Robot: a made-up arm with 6 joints. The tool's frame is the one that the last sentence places.
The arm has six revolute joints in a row. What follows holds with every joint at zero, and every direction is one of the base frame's. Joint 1 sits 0.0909 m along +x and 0.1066 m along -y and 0.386 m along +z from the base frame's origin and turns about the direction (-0.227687, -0.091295, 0.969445). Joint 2 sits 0.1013 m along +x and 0.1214 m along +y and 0.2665 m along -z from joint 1 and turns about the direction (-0.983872, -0.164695, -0.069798). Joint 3 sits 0.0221 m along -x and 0.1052 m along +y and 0.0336 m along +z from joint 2 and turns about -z. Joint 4 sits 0.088 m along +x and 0.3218 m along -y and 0.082 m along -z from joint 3 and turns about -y. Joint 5 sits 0.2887 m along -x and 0.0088 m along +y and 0.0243 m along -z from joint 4 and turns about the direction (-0.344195, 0.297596, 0.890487). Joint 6 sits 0.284 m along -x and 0.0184 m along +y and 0.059 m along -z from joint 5 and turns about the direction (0.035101, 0.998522, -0.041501). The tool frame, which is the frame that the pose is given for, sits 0.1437 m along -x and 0.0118 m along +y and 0.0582 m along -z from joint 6; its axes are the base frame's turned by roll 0.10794, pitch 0.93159 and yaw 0.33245 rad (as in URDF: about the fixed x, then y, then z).
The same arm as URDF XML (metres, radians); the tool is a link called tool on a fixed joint. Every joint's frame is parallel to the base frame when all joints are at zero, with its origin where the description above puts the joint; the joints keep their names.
<robot name="arm">
  <joint name="joint 1" type="continuous">
    <parent link="base_link"/>
    <child link="link1"/>
    <origin xyz="0.0909 -0.1066 0.3860" rpy="0.0000 0.0000 0.0000"/>
    <axis xyz="-0.227709 -0.091304 0.969439"/>
  </joint>
  <joint name="joint 2" type="continuous">
    <parent link="link1"/>
    <child link="link2"/>
    <origin xyz="0.1013 0.1214 -0.2665" rpy="0.0000 0.0000 0.0000"/>
    <axis xyz="-0.983872 -0.164695 -0.069798"/>
  </joint>
  <joint name="joint 3" type="continuous">
    <parent link="link2"/>
    <child link="link3"/>
    <origin xyz="-0.0221 0.1052 0.0336" rpy="0.0000 0.0000 0.0000"/>
    <axis xyz="0 0 -1"/>
  </joint>
  <joint name="joint 4" type="continuous">
    <parent link="link3"/>
    <child link="link4"/>
    <origin xyz="0.0880 -0.3218 -0.0820" rpy="0.0000 0.0000 0.0000"/>
    <axis xyz="0 -1 0"/>
  </joint>
  <joint name="joint 5" type="continuous">
    <parent link="link4"/>
    <child link="link5"/>
    <origin xyz="-0.2887 0.0088 -0.0243" rpy="0.0000 0.0000 0.0000"/>
    <axis xyz="-0.344195 0.297596 0.890487"/>
  </joint>
  <joint name="joint 6" type="continuous">
    <parent link="link5"/>
    <child link="link6"/>
    <origin xyz="-0.2840 0.0184 -0.0590" rpy="0.0000 0.0000 0.0000"/>
    <axis xyz="0.035101 0.998522 -0.041501"/>
  </joint>
  <joint name="tool_fixed" type="fixed">
    <parent link="link6"/>
    <child link="tool"/>
    <origin xyz="-0.1437 0.0118 -0.0582" rpy="0.1079 0.9316 0.3325"/>
  </joint>
  <link name="base_link"/>
  <link name="link1"/>
  <link name="link2"/>
  <link name="link3"/>
  <link name="link4"/>
  <link name="link5"/>
  <link name="link6"/>
  <link name="tool"/>
</robot>

